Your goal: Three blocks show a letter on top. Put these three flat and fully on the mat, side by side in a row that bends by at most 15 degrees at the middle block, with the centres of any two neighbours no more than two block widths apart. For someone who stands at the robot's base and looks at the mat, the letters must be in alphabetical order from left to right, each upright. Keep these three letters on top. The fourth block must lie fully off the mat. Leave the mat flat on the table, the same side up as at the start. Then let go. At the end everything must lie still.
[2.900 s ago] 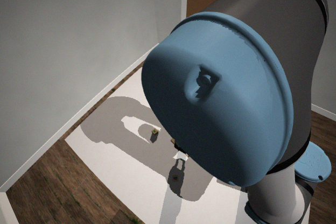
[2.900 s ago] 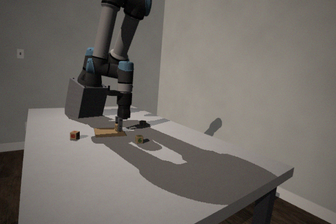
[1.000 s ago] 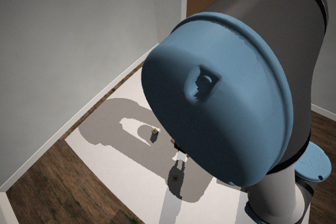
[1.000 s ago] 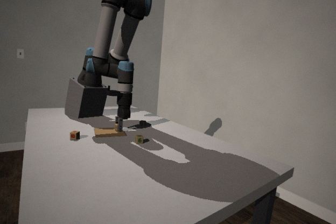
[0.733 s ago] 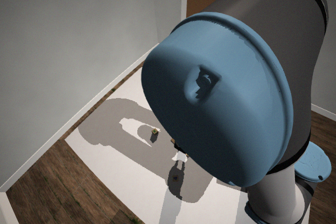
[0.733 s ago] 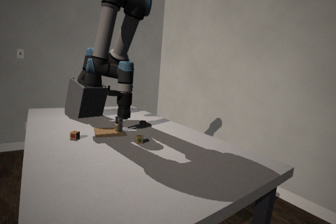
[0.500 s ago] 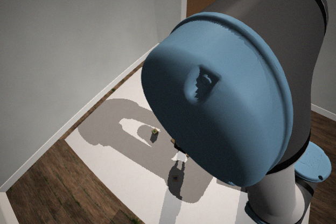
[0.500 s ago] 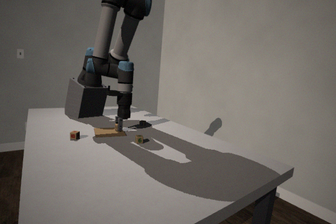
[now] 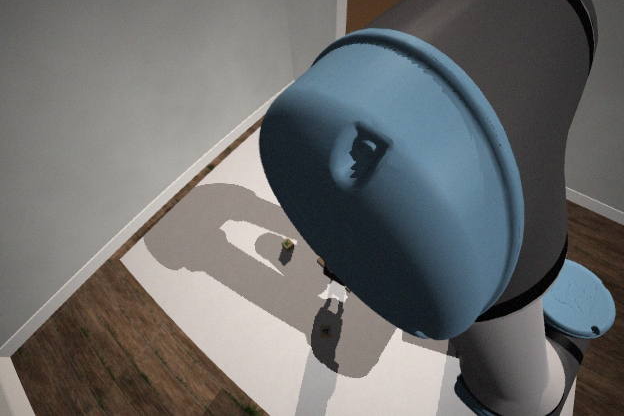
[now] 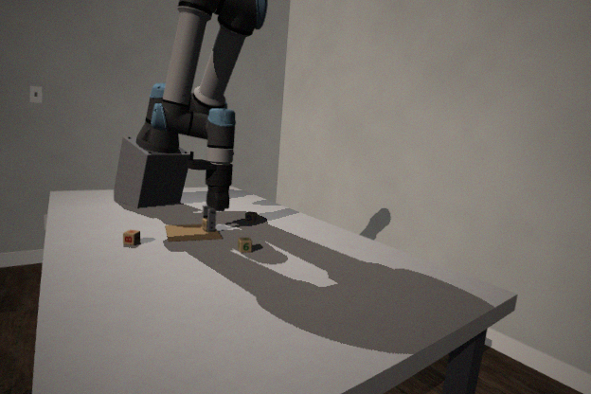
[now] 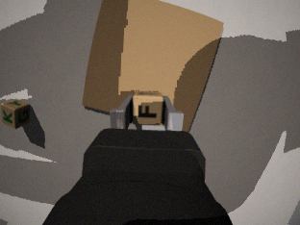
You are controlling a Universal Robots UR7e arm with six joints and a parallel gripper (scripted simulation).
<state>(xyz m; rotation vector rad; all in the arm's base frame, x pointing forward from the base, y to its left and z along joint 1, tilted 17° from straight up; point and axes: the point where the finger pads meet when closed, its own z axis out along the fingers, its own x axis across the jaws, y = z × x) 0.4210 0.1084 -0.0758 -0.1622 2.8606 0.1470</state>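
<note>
My hand is 10 mm short of the tan mat, 50 mm to the left of it and 20 mm above it. The rest, counted from my hand: block: 60 mm ahead, 210 mm to the right, 10 mm below.
</note>
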